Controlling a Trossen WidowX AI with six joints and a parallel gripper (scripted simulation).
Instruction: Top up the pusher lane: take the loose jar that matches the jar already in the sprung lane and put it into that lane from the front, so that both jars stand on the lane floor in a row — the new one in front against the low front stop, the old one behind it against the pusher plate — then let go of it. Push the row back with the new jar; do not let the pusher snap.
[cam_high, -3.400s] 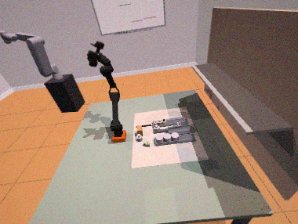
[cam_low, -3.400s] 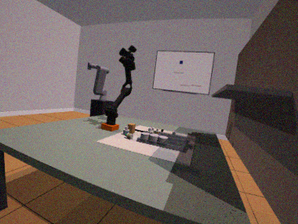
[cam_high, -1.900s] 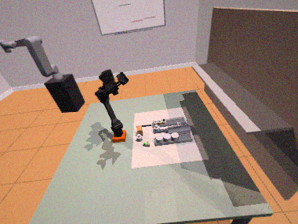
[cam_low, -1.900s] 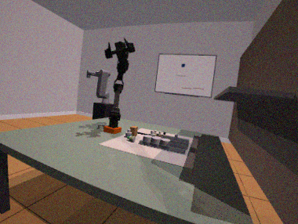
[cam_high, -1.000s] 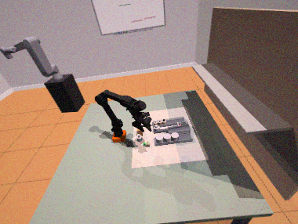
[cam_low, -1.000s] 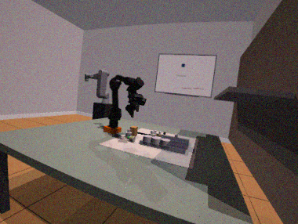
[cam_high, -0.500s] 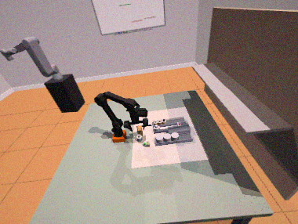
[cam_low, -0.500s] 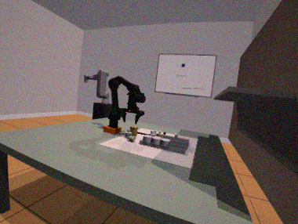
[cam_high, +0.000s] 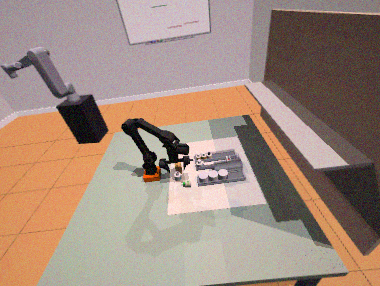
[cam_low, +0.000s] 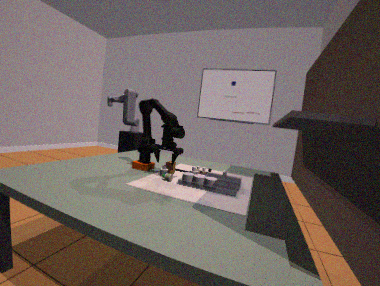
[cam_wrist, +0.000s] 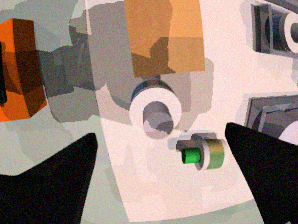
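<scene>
Now: the tan block 7 cm to the left of my gripper tip and 3 cm below it. Also, from my gripper tip: grey lane rack (29 cm ahead, 10 cm to the left, 5 cm below); white mat (20 cm ahead, 9 cm to the left, 7 cm below).
</scene>
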